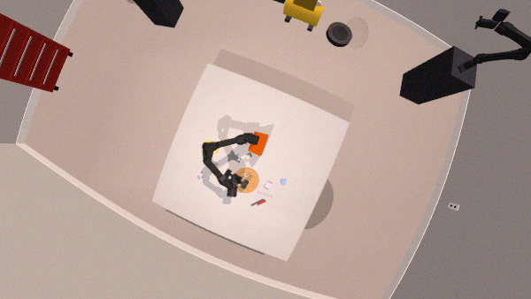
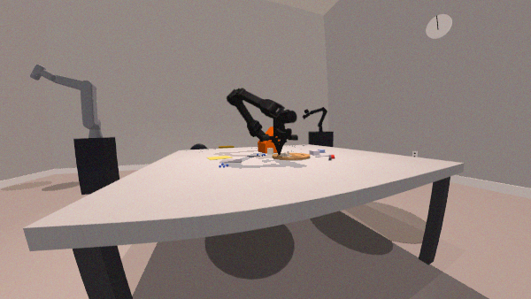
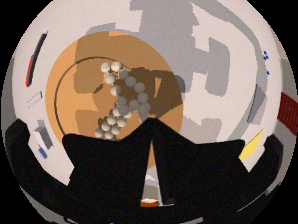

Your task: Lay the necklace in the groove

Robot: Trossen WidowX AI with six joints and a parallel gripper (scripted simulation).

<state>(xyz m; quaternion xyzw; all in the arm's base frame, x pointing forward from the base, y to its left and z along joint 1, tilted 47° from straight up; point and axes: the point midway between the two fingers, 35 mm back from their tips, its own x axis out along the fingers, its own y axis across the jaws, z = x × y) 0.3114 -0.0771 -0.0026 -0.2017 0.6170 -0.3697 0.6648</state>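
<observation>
My gripper tip is 70 mm to the right of the round tan bead board, 10 mm short of it and 10 mm above it. Also, from my gripper tip: tool 220 mm to the left, 150 mm ahead, 10 mm below; yellow pad 280 mm to the right, 160 mm behind, 20 mm below; white square 240 mm to the left, 10 mm below, 10 mm behind.
</observation>
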